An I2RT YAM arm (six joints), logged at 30 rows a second.
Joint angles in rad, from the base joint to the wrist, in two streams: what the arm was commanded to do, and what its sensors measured. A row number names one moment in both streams.
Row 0, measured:
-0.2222, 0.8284, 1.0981, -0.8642, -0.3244, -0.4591
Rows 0 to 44, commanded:
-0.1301, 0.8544, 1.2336, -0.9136, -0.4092, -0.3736
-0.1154, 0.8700, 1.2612, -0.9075, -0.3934, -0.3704
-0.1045, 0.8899, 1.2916, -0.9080, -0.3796, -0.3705
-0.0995, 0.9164, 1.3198, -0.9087, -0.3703, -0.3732
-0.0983, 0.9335, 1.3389, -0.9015, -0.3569, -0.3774
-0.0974, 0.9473, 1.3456, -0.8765, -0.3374, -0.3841
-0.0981, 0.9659, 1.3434, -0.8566, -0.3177, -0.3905
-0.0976, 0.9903, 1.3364, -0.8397, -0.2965, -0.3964
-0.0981, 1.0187, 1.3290, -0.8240, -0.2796, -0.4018
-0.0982, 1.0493, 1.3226, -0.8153, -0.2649, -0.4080
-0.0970, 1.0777, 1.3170, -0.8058, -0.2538, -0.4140
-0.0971, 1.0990, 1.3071, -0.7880, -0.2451, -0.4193
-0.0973, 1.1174, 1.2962, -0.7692, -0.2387, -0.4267
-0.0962, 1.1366, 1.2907, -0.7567, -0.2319, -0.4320
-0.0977, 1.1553, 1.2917, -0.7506, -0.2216, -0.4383
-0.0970, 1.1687, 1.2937, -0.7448, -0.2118, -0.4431
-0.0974, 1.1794, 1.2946, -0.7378, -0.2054, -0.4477
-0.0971, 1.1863, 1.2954, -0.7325, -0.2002, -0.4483
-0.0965, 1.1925, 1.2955, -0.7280, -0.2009, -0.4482
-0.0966, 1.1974, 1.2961, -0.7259, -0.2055, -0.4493
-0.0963, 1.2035, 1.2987, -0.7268, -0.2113, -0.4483
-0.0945, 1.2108, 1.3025, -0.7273, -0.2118, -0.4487
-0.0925, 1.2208, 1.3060, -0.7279, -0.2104, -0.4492
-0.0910, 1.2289, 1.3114, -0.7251, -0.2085, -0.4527
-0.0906, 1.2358, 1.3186, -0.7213, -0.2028, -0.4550
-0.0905, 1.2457, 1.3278, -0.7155, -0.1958, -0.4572
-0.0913, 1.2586, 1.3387, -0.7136, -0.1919, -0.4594
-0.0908, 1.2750, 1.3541, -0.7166, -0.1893, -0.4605
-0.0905, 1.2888, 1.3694, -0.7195, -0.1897, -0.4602
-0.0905, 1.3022, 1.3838, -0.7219, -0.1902, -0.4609
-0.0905, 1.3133, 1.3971, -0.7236, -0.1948, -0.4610
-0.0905, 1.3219, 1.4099, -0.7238, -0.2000, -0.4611
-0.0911, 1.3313, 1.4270, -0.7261, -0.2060, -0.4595
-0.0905, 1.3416, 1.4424, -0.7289, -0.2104, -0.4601
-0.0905, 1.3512, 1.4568, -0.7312, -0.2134, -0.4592
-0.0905, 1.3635, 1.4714, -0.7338, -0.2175, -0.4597
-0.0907, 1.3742, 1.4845, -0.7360, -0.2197, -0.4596
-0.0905, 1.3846, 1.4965, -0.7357, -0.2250, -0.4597
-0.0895, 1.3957, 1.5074, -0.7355, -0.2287, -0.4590
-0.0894, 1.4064, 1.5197, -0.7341, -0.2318, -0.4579
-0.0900, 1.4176, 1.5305, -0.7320, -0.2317, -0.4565
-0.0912, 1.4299, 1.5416, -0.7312, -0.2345, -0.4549
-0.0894, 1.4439, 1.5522, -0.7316, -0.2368, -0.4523
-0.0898, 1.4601, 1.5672, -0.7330, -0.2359, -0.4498
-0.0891, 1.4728, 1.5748, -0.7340, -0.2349, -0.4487
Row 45, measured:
-0.0975, 1.4261, 1.4925, -0.7574, -0.2157, -0.4454
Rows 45 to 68, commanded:
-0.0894, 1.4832, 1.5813, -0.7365, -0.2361, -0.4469
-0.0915, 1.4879, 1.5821, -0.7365, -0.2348, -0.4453
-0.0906, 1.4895, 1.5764, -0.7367, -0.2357, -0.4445
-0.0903, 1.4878, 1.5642, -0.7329, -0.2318, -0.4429
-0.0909, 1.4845, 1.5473, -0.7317, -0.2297, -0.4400
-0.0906, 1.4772, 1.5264, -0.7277, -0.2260, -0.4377
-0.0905, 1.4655, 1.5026, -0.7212, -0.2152, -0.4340
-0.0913, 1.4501, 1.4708, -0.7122, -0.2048, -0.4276
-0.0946, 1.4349, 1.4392, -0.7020, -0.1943, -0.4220
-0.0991, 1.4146, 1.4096, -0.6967, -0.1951, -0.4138
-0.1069, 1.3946, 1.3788, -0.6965, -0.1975, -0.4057
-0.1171, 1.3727, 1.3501, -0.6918, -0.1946, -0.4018
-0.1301, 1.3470, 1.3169, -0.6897, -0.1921, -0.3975
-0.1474, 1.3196, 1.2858, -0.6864, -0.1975, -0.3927
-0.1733, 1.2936, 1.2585, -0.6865, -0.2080, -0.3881
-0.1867, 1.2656, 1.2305, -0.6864, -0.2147, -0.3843
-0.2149, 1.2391, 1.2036, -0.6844, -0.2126, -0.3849
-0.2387, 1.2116, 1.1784, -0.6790, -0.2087, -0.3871
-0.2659, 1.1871, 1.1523, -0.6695, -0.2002, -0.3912
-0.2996, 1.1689, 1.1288, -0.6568, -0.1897, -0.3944
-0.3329, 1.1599, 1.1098, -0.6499, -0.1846, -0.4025
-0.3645, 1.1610, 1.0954, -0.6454, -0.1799, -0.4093
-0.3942, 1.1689, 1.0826, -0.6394, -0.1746, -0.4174
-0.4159, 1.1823, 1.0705, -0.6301, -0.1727, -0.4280
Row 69, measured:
-0.3332, 1.1824, 1.1301, -0.6956, -0.1967, -0.4099
